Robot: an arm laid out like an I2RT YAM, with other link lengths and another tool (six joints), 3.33 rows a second.
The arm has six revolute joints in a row. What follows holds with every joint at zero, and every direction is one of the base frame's. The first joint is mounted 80.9 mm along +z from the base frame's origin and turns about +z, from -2.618 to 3.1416 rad. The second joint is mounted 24 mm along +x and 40.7 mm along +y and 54.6 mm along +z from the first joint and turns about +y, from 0 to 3.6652 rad. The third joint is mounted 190.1 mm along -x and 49.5 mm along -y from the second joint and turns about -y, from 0 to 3.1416 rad. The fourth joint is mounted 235.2 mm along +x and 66 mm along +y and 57.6 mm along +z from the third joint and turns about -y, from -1.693 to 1.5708 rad. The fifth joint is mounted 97.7 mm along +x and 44.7 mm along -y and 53.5 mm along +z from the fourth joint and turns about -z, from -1.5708 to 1.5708 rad. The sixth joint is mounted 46.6 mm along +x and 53.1 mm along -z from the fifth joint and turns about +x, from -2.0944 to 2.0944 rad. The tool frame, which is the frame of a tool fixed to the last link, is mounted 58 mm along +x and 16 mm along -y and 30 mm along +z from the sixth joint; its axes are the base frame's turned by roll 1.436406, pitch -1.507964 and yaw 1.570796 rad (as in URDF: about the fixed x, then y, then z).
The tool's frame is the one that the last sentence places.
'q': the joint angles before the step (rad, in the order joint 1, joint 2, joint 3, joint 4, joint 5, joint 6). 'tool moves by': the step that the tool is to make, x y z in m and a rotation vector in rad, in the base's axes. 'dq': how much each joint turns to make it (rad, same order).
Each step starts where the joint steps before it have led.
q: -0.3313 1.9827 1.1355 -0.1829 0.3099 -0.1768
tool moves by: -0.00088 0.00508 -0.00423 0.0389 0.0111 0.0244
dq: 0.0011 0.0000 -0.0001 -0.0220 -0.0404 -0.0035
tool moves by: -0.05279 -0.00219 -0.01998 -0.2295 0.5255 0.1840
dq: -0.0061 -0.0003 0.0001 -0.2864 0.2930 -0.3455
